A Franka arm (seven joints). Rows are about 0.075 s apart.
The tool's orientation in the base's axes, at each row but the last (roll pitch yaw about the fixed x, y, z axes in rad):
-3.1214 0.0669 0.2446
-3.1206 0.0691 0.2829
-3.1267 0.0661 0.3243
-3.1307 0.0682 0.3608
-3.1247 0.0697 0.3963
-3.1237 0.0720 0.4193
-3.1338 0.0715 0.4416
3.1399 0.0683 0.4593
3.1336 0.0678 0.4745
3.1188 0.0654 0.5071
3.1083 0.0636 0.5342
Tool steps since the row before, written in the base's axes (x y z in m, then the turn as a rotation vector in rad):
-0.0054 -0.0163 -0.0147 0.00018 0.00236 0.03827
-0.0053 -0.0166 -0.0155 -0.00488 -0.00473 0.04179
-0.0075 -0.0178 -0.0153 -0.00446 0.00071 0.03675
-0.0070 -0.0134 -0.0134 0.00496 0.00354 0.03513
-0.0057 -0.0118 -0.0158 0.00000 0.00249 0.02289
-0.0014 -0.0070 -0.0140 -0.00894 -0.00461 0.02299
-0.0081 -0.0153 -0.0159 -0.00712 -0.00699 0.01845
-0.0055 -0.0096 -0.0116 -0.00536 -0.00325 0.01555
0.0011 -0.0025 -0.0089 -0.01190 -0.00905 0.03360
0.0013 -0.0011 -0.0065 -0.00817 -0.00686 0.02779
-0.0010 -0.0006 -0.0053 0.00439 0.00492 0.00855
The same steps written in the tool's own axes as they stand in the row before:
-0.0082 0.0148 0.0150 -0.00181 -0.00302 -0.03818
-0.0086 0.0148 0.0158 -0.00888 0.00231 -0.04133
-0.0117 0.0147 0.0159 -0.00642 -0.00264 -0.03637
-0.0103 0.0102 0.0140 0.00348 -0.00195 -0.03543
-0.0087 0.0090 0.0163 -0.00064 -0.00268 -0.02286
-0.0031 0.0061 0.0142 -0.01167 0.00017 -0.02221
-0.0127 0.0105 0.0168 -0.01072 0.00314 -0.01775
-0.0084 0.0061 0.0122 -0.00729 0.00056 -0.01509
0.0004 0.0027 0.0089 -0.01696 0.00287 -0.03250
0.0010 0.0014 0.0065 -0.01227 0.00264 -0.02699
-0.0008 -0.0002 0.0054 0.00573 -0.00170 -0.00899

